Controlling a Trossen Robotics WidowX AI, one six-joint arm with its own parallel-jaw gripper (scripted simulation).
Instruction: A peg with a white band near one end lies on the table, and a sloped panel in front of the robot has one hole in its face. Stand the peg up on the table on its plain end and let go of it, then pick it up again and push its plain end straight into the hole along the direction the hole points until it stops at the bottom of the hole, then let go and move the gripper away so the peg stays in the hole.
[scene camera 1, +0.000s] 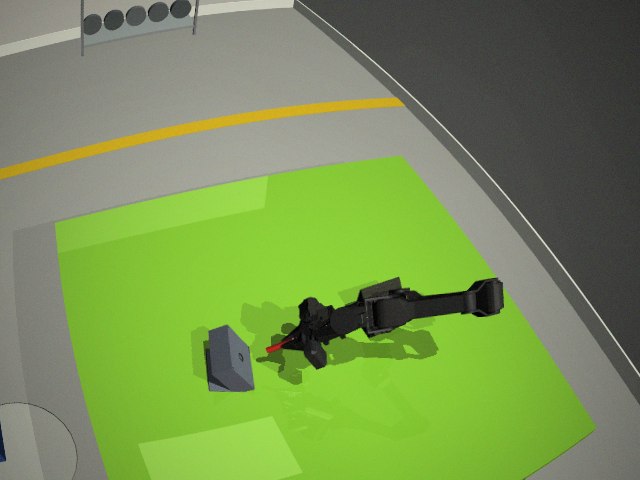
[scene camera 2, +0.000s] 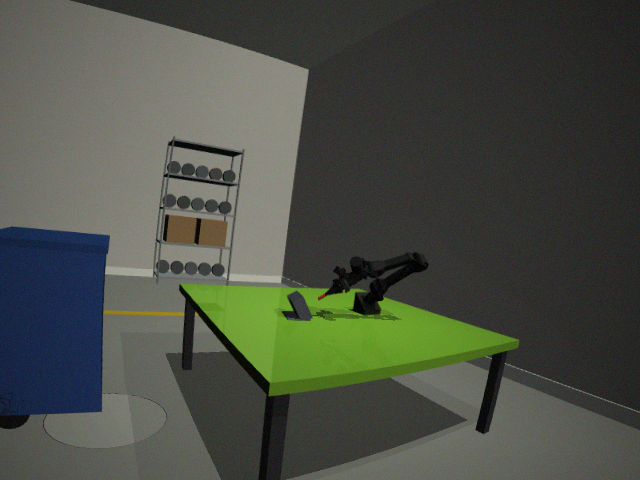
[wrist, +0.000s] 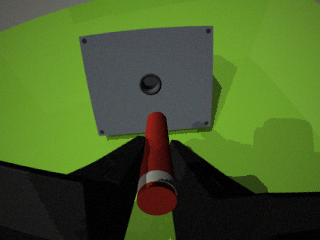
Note:
My gripper (scene camera 1: 281, 344) carries a peg (wrist: 156, 196). Also in view: a sloped panel (scene camera 1: 225, 345).
My gripper shows as well in the wrist view (wrist: 157, 146). The sloped panel is seen too in the wrist view (wrist: 182, 57).

